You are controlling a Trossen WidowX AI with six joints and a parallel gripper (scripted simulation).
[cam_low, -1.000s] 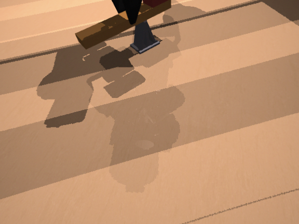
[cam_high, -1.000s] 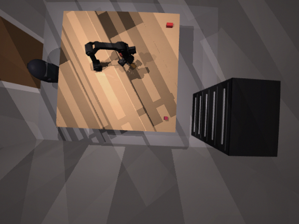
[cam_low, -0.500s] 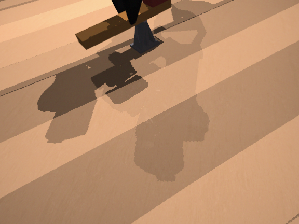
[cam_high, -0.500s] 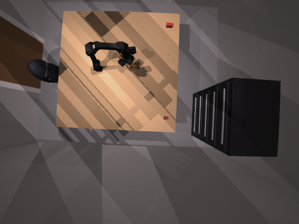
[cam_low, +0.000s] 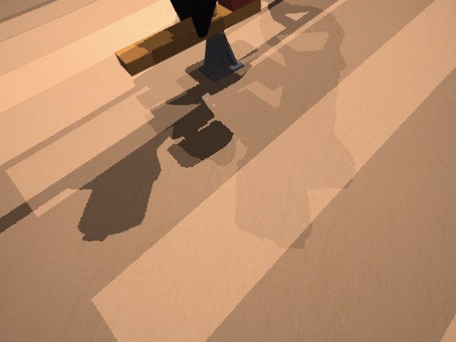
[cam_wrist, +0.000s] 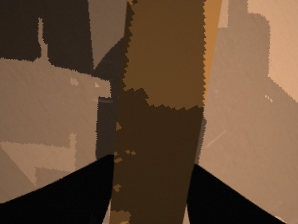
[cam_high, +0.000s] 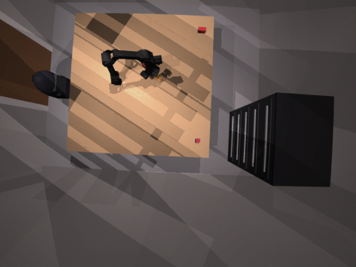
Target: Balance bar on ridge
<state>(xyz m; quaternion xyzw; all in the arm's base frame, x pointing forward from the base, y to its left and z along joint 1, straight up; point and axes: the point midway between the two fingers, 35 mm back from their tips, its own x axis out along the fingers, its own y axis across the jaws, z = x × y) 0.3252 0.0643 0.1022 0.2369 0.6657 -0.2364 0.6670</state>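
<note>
Now: the dark blue-grey ridge 2 cm behind my gripper tip, 2 cm to the left of it and 4 cm below it.
</note>
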